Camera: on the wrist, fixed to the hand. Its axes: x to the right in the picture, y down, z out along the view.
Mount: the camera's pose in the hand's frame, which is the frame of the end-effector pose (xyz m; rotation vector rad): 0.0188 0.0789 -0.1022 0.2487 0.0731 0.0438
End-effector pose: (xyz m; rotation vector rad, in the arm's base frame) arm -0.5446 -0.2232 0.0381 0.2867 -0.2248 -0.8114
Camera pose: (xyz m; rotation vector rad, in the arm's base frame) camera -0.4473 -0.1687 -0.0296 0.5427 -0.2629 -0.7285
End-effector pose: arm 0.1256 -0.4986 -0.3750 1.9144 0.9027 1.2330
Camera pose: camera 0.0511 -0.5073 -0.2682 2.1030 1.1015 1.2726
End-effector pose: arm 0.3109 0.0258 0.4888 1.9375 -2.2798 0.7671
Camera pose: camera 0.2050 0.0566 0.5586 -1.8491 2.1994 -1.1131
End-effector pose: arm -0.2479 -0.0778 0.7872 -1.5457 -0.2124 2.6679
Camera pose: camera -0.1668 -0.1442 0.7095 -1.5801 0.1526 2.5452
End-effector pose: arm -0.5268 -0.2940 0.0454 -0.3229 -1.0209 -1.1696
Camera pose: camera -0.4074 -0.3434 0.0274 -0.1045 -1.0764 -0.9952
